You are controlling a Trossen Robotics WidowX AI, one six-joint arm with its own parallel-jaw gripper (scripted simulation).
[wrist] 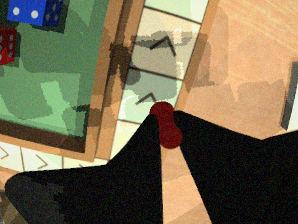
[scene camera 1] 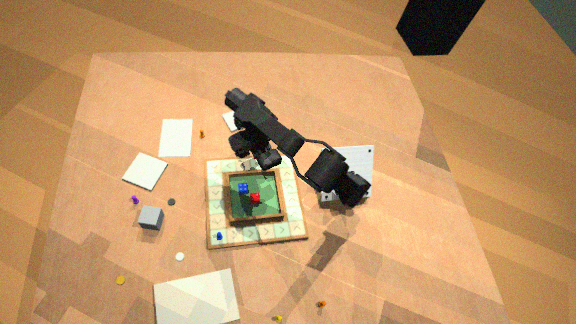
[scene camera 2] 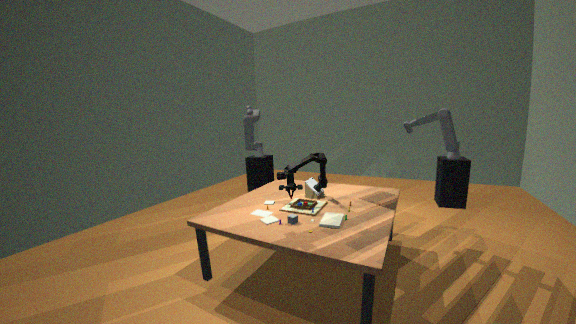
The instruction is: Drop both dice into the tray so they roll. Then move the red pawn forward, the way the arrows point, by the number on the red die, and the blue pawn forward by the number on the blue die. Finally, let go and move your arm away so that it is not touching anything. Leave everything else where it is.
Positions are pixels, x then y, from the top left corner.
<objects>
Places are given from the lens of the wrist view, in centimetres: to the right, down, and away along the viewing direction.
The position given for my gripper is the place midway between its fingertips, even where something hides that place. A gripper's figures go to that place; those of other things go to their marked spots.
my gripper (wrist: 164,119): 1, 0, 10
red pawn (wrist: 170,136): 1, 1, 8
</objects>
